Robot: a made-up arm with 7 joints.
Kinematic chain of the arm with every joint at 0, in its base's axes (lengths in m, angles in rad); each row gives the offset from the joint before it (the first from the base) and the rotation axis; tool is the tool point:
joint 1: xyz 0 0 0.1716 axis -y
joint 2: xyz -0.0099 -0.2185 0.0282 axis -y
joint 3: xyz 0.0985 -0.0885 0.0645 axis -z
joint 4: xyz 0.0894 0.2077 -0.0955 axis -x
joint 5: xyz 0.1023 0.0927 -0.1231 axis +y
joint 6: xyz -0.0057 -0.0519 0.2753 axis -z
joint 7: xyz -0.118 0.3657 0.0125 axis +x
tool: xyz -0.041 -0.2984 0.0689
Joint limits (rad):
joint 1: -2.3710..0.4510
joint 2: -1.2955..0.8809
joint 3: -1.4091..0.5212
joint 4: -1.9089..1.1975
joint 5: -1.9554..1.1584
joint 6: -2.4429..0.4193
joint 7: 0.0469..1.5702
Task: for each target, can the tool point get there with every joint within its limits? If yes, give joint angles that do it. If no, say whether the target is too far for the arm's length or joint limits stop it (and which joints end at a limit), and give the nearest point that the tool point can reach.
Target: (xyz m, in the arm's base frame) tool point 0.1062 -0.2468 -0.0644
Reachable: yes | joints -0.7353 -0.9312 0.1572 -0.7364 0.4164 -0.5481 0.2813
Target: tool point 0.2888 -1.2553 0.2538
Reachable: no: joint limits stop it (at a limit: joint 3, joint 4, joint 5, joint 7) | nearest point 0.2888 -0.6481 0.2538 | short by 0.607 m
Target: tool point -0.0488 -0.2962 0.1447
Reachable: yes | joints -2.0822 -0.4039 -0.5735 0.9497 -1.1954 -1.4617 0.5836
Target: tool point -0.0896 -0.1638 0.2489
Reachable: yes | joints -0.0353 0.0371 -0.9575 -0.9680 0.0853 -0.3638 0.7483
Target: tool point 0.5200 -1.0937 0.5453
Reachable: no: joint limits stop it (at a limit: joint 2, joint 3, joint 4, joint 5, joint 7) | nearest point 0.3108 -0.6236 0.3949 | short by 0.536 m
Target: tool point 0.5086 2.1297 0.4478
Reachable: no: too far | nearest point 0.2202 0.4091 0.2912 | short by 1.752 m
